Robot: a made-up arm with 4 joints. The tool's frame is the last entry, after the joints. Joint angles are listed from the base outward. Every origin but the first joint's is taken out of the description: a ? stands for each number. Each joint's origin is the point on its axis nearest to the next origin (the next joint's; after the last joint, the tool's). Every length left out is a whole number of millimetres.
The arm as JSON. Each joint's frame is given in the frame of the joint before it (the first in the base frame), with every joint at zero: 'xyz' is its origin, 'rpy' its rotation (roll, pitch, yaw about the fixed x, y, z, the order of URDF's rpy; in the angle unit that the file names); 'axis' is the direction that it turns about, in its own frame. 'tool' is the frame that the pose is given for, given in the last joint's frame.
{
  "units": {
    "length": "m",
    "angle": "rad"
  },
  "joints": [
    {
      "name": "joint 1",
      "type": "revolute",
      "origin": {
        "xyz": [
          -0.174,
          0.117,
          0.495
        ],
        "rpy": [
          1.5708,
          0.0,
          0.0
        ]
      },
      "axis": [
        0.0,
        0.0,
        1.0
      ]
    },
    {
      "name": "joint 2",
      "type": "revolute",
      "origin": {
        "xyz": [
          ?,
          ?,
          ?
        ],
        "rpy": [
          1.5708,
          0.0,
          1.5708
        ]
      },
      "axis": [
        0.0,
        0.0,
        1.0
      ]
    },
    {
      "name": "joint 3",
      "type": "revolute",
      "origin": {
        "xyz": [
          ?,
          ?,
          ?
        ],
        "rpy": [
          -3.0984,
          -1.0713,
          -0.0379
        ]
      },
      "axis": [
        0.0,
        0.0,
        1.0
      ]
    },
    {
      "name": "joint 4",
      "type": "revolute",
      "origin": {
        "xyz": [
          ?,
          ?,
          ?
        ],
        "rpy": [
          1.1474,
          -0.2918,
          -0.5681
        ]
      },
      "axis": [
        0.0,
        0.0,
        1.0
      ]
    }
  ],
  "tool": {
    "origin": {
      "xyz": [
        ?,
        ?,
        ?
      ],
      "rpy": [
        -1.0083,
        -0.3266,
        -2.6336
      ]
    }
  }
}
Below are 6 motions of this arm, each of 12 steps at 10 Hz.
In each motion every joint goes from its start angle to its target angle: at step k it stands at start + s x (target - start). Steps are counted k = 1, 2, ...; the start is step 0. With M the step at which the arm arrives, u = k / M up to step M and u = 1 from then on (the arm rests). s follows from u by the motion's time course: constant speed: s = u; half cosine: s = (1 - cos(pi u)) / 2; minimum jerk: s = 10 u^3 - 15 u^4 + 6 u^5.
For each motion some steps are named. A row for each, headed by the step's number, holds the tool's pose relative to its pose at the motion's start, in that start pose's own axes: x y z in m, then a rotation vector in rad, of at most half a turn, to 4 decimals.
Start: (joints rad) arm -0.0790 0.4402 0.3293 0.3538
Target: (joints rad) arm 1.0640 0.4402 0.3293 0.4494
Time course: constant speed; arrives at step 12
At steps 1, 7, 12:
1: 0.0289 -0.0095 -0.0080 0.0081 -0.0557 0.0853
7: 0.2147 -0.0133 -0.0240 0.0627 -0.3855 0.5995
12: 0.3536 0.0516 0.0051 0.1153 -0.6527 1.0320

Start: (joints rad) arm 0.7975 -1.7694 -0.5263 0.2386
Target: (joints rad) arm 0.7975 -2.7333 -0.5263 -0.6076
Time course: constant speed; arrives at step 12
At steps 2, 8, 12:
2: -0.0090 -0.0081 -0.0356 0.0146 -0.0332 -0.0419
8: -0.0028 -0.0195 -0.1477 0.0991 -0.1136 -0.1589
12: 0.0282 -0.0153 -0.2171 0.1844 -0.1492 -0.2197

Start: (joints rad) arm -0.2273 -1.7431 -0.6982 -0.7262
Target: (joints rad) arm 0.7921 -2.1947 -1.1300 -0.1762
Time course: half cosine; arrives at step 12
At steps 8, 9, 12:
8: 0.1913 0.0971 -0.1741 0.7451 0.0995 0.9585
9: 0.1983 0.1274 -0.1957 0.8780 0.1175 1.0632
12: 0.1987 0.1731 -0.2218 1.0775 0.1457 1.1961

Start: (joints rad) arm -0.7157 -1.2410 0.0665 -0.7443
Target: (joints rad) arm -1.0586 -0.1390 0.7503 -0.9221
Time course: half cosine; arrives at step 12
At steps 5, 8, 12:
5: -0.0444 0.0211 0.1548 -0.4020 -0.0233 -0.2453
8: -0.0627 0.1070 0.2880 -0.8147 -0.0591 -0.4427
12: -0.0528 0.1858 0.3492 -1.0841 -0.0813 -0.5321

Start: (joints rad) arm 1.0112 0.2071 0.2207 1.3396
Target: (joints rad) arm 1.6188 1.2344 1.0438 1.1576
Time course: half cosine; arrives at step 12
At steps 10, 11, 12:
10: 0.3588 -0.0376 -0.2664 0.3085 0.2836 1.1054
11: 0.3741 -0.0227 -0.2828 0.3259 0.2818 1.1709
12: 0.3791 -0.0173 -0.2883 0.3319 0.2808 1.1932

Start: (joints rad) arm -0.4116 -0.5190 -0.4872 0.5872
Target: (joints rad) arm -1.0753 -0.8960 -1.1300 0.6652
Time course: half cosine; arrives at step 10
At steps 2, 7, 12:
2: -0.0236 0.0190 -0.0084 0.0192 -0.0203 -0.0515
7: -0.1345 0.1748 -0.1075 0.1525 -0.2322 -0.3406
12: -0.1461 0.2189 -0.1465 0.1847 -0.3086 -0.3949

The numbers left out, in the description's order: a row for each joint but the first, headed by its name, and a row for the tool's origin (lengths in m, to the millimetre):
joint 2: -0.135 0.069 0.0
joint 3: 0.234 0.182 0.0
joint 4: -0.107 0.009 0.0
tool: 0.009 0.059 0.0

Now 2 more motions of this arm.
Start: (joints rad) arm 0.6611 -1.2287 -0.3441 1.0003
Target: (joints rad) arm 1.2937 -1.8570 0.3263 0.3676
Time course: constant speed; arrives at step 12
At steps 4, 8, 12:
4: -0.0391 -0.0616 -0.0494 -0.0224 -0.1437 -0.0586
8: -0.0894 -0.0992 -0.1131 -0.0466 -0.2828 -0.2296
12: -0.1483 -0.1055 -0.1878 -0.0560 -0.3850 -0.5041

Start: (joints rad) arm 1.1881 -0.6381 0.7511 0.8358
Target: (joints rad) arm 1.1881 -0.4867 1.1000 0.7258
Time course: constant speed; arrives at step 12
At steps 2, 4, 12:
2: 0.0117 -0.0054 0.0028 -0.0368 0.0012 0.0292
4: 0.0235 -0.0103 0.0054 -0.0731 0.0010 0.0582
12: 0.0715 -0.0245 0.0145 -0.2135 -0.0144 0.1718

